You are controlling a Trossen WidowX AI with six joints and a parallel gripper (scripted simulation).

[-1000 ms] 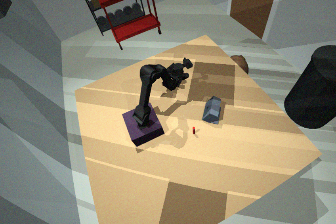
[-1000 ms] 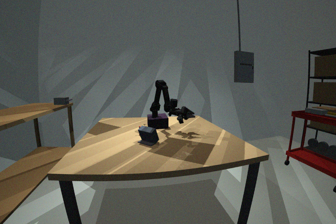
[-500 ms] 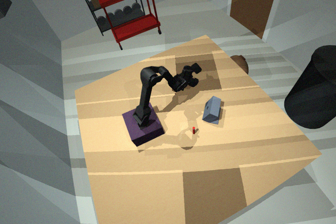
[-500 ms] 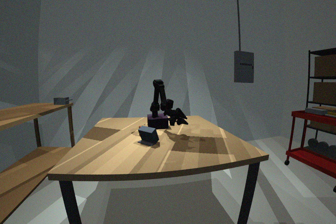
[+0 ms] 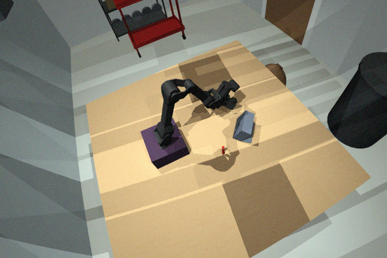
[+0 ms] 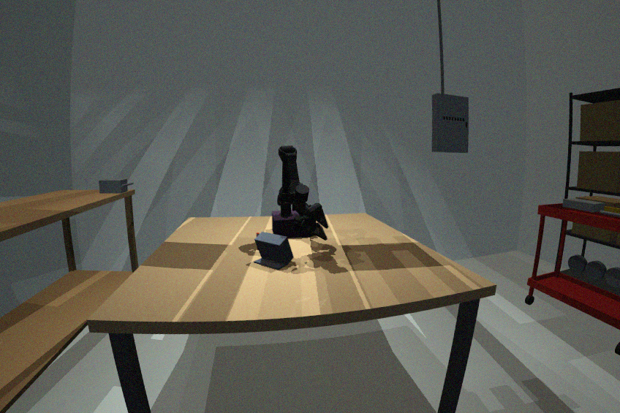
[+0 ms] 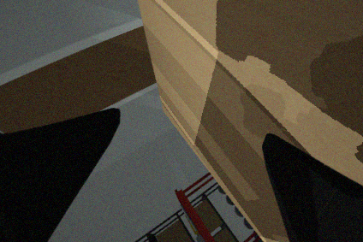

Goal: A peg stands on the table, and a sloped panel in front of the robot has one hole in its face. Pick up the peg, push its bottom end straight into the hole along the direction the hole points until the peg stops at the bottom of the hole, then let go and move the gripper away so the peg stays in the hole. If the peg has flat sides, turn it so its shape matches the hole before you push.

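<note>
Right now my gripper tip is 21 cm to the left of the blue-grey sloped panel, 6 cm above it and 5 cm past it. The rest, counted from my gripper tip: red peg (27 cm to the right, 22 cm behind, 7 cm below).
</note>
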